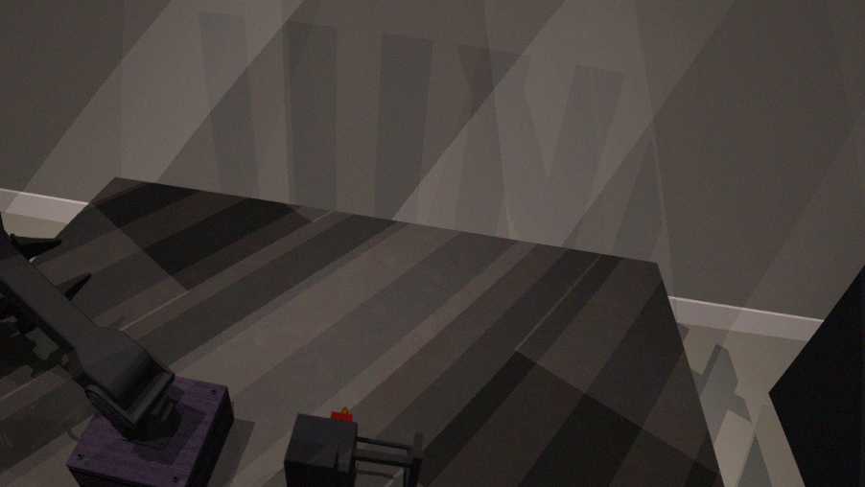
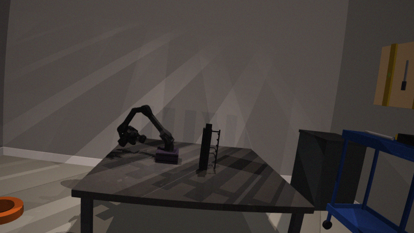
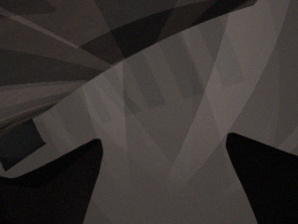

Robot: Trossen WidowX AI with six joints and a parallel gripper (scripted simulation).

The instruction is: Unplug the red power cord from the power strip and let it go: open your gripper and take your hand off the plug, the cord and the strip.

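Right now my gripper tip is 520 mm short of the red plug, 260 mm to the left of it and 50 mm below it. Round my gripper tip: black upright block: 520 mm ahead, 360 mm to the right, 40 mm above.
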